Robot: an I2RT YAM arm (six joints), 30 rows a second.
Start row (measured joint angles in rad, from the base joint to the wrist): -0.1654 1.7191 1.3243 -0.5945 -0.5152 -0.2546
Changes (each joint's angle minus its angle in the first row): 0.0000 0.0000 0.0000 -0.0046 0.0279 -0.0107; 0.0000 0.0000 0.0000 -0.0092 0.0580 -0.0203; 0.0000 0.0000 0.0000 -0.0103 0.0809 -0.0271; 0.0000 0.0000 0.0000 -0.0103 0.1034 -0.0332; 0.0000 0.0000 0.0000 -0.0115 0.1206 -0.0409; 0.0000 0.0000 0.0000 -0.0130 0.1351 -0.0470; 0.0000 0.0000 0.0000 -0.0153 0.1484 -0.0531; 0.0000 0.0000 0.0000 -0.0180 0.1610 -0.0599; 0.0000 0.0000 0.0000 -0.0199 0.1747 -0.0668; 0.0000 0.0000 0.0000 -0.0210 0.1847 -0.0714; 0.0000 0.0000 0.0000 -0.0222 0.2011 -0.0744; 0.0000 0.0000 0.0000 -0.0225 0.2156 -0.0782; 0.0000 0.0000 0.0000 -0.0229 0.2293 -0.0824
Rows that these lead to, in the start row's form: -0.1654 1.7191 1.3243 -0.5991 -0.4873 -0.2653; -0.1654 1.7191 1.3243 -0.6037 -0.4572 -0.2749; -0.1654 1.7191 1.3243 -0.6048 -0.4343 -0.2817; -0.1654 1.7191 1.3243 -0.6048 -0.4118 -0.2878; -0.1654 1.7191 1.3243 -0.6060 -0.3946 -0.2955; -0.1654 1.7191 1.3243 -0.6075 -0.3801 -0.3016; -0.1654 1.7191 1.3243 -0.6098 -0.3668 -0.3077; -0.1654 1.7191 1.3243 -0.6125 -0.3542 -0.3145; -0.1654 1.7191 1.3243 -0.6144 -0.3405 -0.3214; -0.1654 1.7191 1.3243 -0.6155 -0.3305 -0.3260; -0.1654 1.7191 1.3243 -0.6167 -0.3141 -0.3290; -0.1654 1.7191 1.3243 -0.6170 -0.2996 -0.3328; -0.1654 1.7191 1.3243 -0.6174 -0.2859 -0.3370
